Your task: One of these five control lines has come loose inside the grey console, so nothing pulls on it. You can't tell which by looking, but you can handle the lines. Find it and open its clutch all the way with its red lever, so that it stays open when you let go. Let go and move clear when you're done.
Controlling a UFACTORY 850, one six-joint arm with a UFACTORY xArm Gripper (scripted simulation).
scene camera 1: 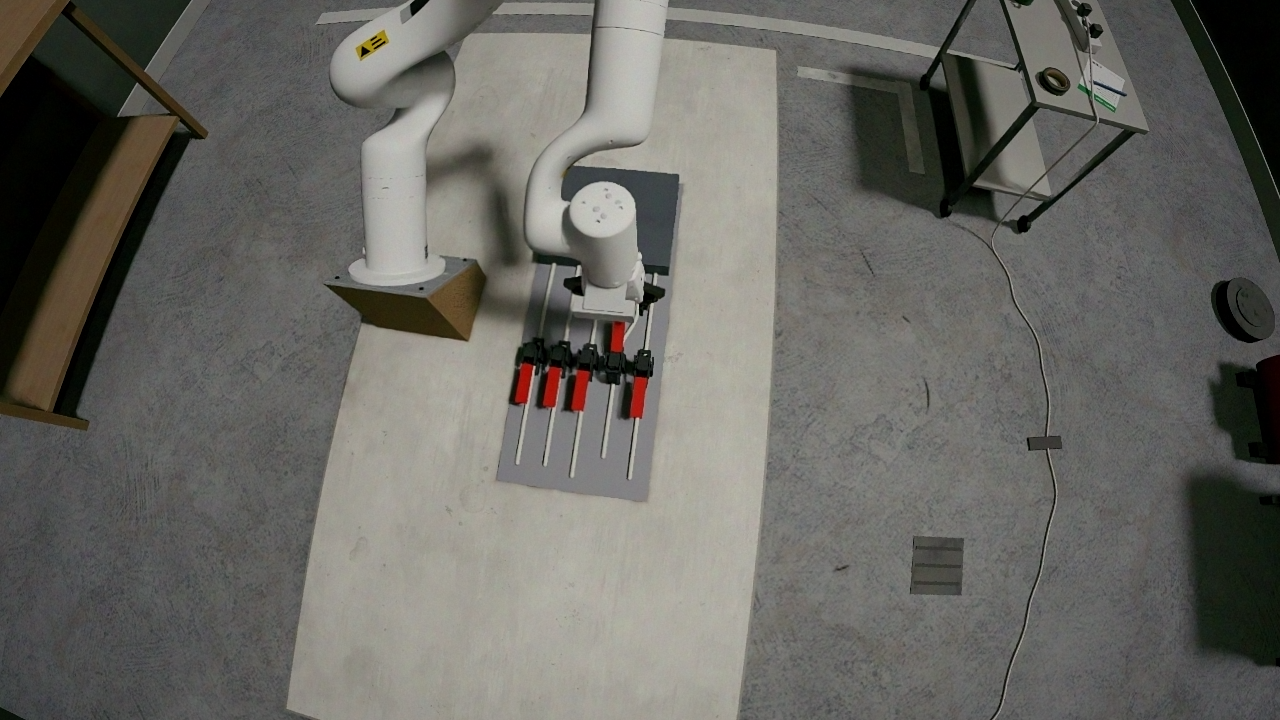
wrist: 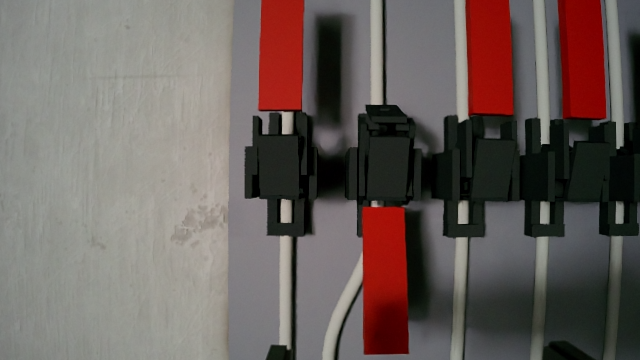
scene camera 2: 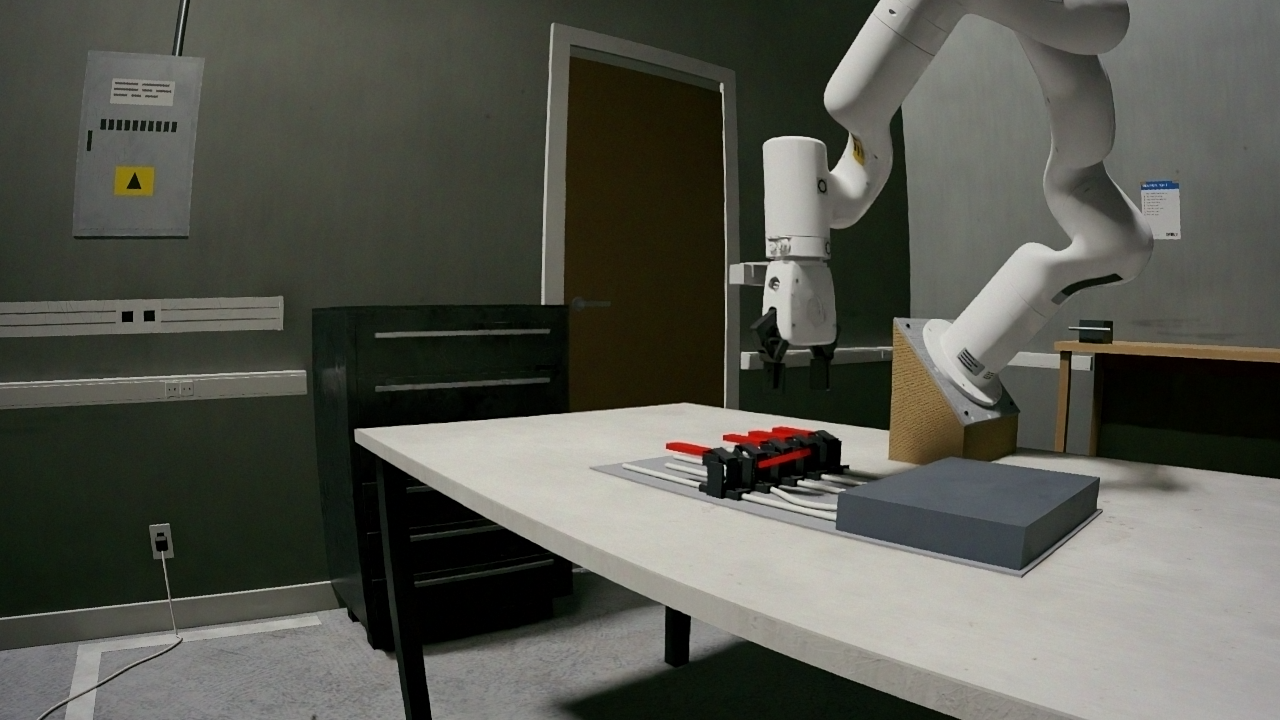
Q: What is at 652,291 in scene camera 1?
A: My gripper.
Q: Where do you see a clutch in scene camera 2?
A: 763,474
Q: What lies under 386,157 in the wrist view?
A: A clutch.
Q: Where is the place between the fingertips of my gripper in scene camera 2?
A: At 797,392
